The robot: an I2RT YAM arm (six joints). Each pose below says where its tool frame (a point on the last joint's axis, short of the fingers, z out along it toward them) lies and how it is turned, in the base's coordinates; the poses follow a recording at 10 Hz.
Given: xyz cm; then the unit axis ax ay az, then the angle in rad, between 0 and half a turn.
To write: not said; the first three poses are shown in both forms.
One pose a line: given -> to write
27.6, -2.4, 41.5, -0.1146, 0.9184, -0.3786, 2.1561 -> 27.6, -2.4, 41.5, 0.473, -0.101, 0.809, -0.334
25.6, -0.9, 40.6, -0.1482, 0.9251, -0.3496, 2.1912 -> 25.6, -0.9, 40.6, 0.458, -0.132, 0.823, -0.311
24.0, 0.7, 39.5, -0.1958, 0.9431, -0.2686, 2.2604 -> 24.0, 0.7, 39.5, 0.426, -0.177, 0.853, -0.243
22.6, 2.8, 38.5, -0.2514, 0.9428, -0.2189, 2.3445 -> 22.6, 2.8, 38.5, 0.388, -0.232, 0.869, -0.202
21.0, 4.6, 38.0, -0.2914, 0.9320, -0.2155, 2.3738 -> 21.0, 4.6, 38.0, 0.375, -0.270, 0.864, -0.200
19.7, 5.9, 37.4, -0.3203, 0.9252, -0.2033, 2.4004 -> 19.7, 5.9, 37.4, 0.362, -0.299, 0.862, -0.190
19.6, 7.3, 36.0, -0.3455, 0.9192, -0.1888, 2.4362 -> 19.6, 7.3, 36.0, 0.345, -0.324, 0.863, -0.177
